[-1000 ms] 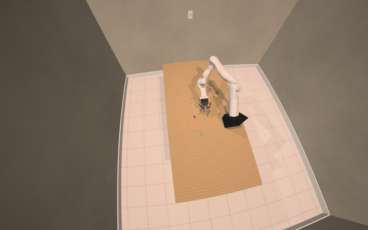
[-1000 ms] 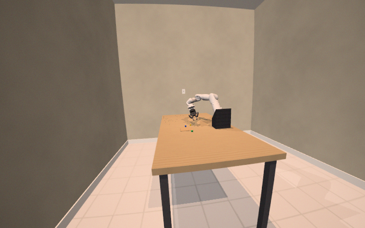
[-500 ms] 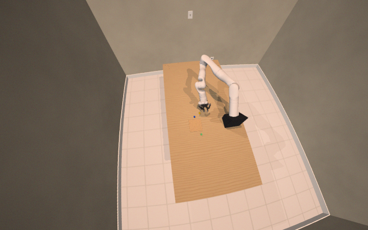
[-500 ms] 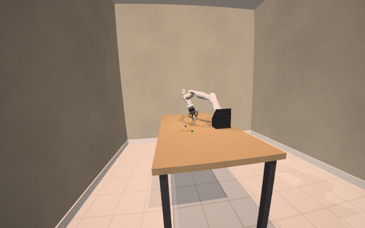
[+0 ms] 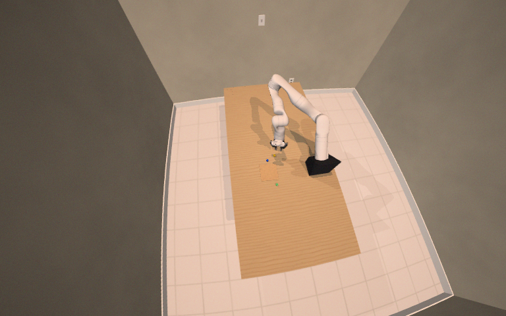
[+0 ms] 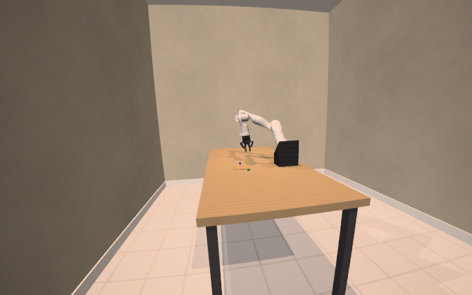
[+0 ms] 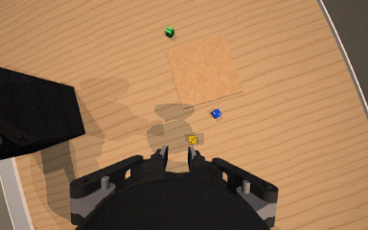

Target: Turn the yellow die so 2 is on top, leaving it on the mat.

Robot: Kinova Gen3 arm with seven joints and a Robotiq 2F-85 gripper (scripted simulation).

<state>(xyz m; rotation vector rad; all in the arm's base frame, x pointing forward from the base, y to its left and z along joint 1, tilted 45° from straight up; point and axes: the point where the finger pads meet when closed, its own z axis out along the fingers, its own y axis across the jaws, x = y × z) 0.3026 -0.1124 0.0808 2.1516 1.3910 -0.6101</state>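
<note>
Now: the yellow die 2 cm ahead of my hand and 12 cm below it. Also, from my hand: green die: 5 cm ahead, 25 cm to the left, 12 cm below; then blue die: 8 cm ahead, 3 cm to the left, 12 cm below; then tan mat: 9 cm ahead, 14 cm to the left, 12 cm below.
</note>
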